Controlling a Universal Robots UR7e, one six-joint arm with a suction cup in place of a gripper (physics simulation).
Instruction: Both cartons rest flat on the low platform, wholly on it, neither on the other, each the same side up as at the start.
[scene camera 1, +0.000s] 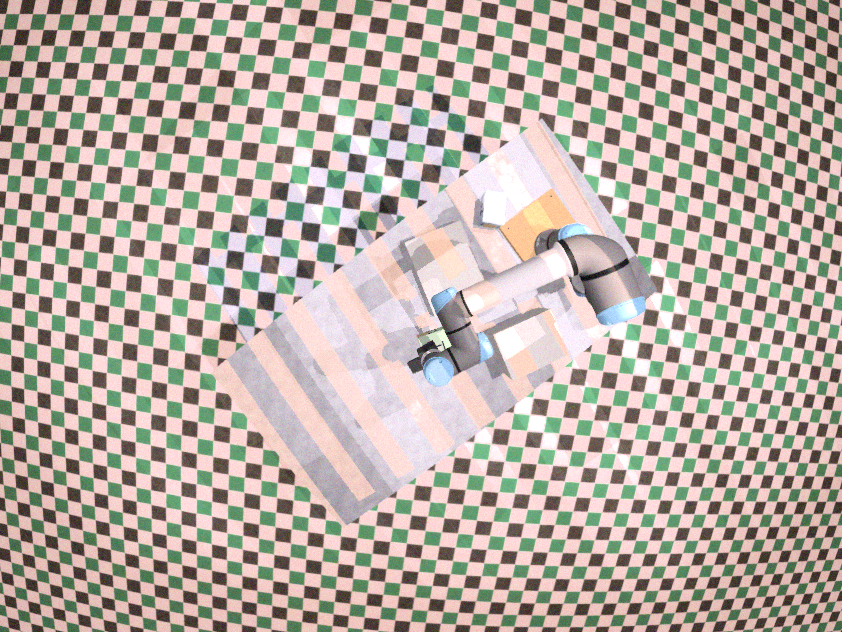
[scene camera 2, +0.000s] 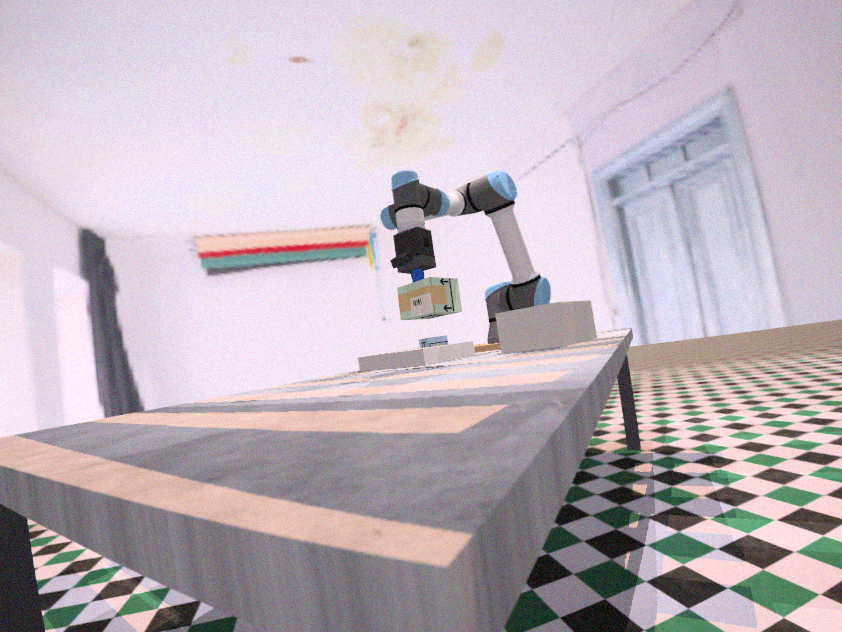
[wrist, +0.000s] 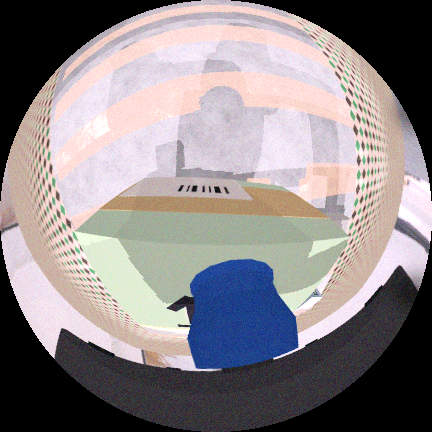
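Seen in the pictures: hand, its tool point: (scene camera 2: 419, 287) (wrist: 227, 267); arm's base, origin of its link: (scene camera 1: 551, 247).
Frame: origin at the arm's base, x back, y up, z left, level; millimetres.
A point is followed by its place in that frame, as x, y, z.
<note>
My suction gripper (scene camera 2: 417, 275) (wrist: 233, 272) has its blue cup against the top of a green carton (scene camera 1: 433, 338) {-616, 196, 45} (scene camera 2: 428, 299) {-690, 145, 132} (wrist: 215, 232) {-678, 192, 86} with a tan band and a white barcode label. The carton hangs upright, well above the table. In scene camera 1 it shows beside the lower end of the low grey platform (scene camera 1: 447, 261) {-414, 24, -165} (scene camera 2: 391, 359) {-549, 4, -140}; the arm hides the cup there. A small white carton (scene camera 1: 494, 208) {-154, 59, -251} (scene camera 2: 433, 341) {-201, 42, -215} stands beyond the platform, on the robot base's side, apart from it. Part of it shows at the lower right of the wrist view (wrist: 316, 294) {-180, 46, -284}.
A taller grey block (scene camera 1: 537, 346) {-282, 96, 299} (scene camera 2: 544, 326) {-429, 37, 319} stands on the table (scene camera 1: 367, 408) {-1013, -24, 198} (scene camera 2: 272, 462) {-1362, -24, 463}, across from the platform. An orange plate (scene camera 1: 533, 221) {-14, 0, -130} (scene camera 2: 486, 347) {-133, -10, -24} lies by the robot base, near the white carton. The arm reaches over the space between block and platform.
</note>
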